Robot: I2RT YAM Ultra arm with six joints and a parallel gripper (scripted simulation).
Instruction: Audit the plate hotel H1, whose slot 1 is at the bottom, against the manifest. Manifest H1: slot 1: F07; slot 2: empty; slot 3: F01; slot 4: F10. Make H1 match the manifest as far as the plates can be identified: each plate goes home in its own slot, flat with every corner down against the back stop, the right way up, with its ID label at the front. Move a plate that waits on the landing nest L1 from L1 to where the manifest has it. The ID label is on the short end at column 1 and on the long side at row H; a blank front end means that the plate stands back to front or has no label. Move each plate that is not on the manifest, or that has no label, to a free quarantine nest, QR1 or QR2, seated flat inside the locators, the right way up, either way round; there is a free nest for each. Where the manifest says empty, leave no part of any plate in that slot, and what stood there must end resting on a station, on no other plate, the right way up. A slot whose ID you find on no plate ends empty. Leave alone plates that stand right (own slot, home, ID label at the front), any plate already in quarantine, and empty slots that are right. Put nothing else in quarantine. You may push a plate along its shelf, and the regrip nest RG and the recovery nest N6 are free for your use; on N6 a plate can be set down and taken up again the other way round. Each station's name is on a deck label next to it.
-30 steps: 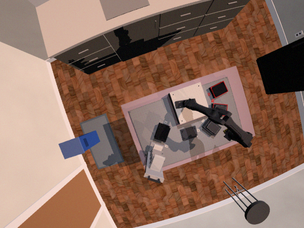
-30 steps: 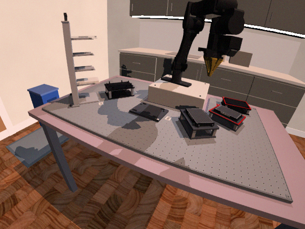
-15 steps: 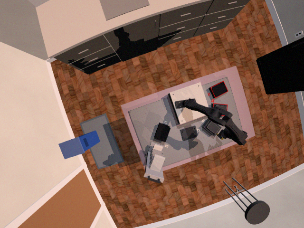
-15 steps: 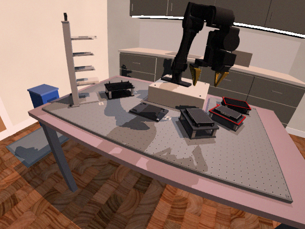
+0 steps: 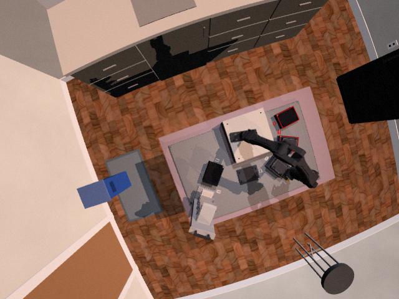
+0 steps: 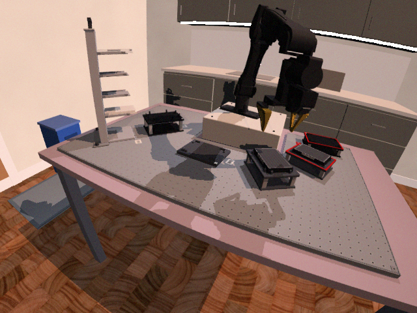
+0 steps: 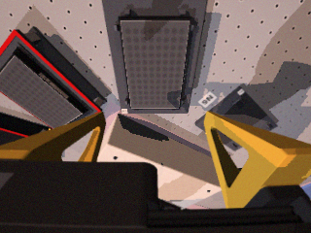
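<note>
Right now the L1 deck label is 160 mm below my hand, 70 mm to the right of it and 70 mm behind it. From my hand the other things lie so: H1 deck label 490 mm to the right, 160 mm below, 140 mm ahead; N6 label 160 mm below, 130 mm to the right, 20 mm ahead; dark plate 160 mm behind, 110 mm to the left, 110 mm below.
</note>
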